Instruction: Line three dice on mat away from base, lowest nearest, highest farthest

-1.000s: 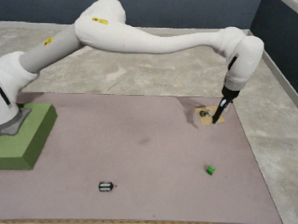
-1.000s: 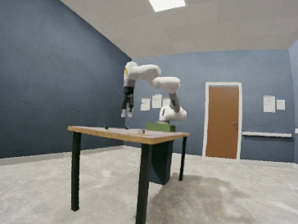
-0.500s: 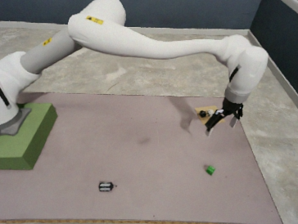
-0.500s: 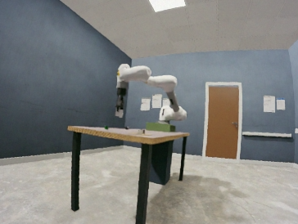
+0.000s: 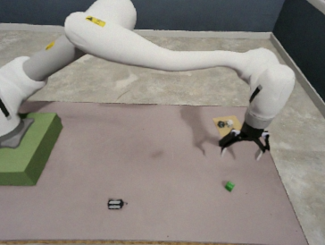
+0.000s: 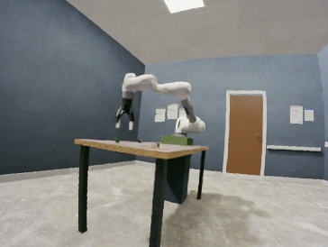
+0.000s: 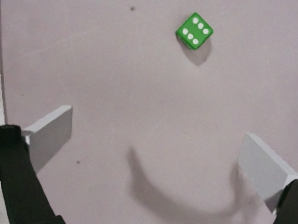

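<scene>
The green die lies 11 cm below my hand, 9 cm to the right of it and 3 cm behind it. Also, from my hand: white die: 29 cm to the left, 10 cm below, 5 cm ahead; then mat: 29 cm to the left, 12 cm below, 5 cm ahead; then black die: 28 cm to the left, 10 cm below.
</scene>
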